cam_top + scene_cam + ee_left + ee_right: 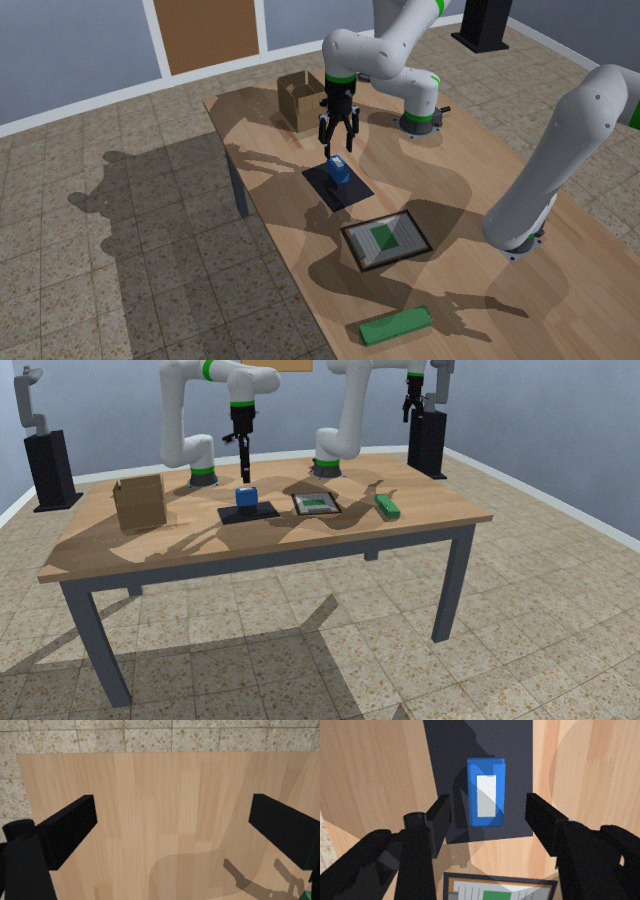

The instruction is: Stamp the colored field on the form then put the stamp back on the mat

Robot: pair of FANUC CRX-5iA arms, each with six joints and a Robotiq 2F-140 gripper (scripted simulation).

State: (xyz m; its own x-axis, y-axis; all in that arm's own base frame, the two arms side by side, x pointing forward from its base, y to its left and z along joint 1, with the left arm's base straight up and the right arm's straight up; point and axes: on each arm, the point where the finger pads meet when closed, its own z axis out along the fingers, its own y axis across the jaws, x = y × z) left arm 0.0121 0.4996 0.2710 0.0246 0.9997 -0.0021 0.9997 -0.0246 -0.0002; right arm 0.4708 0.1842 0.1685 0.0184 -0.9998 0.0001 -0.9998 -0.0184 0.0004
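Right now the blue stamp is 120 mm below my right hand. Also, from my right hand: dark mat: 170 mm below; green case: 580 mm to the left, 150 mm below, 60 mm ahead.
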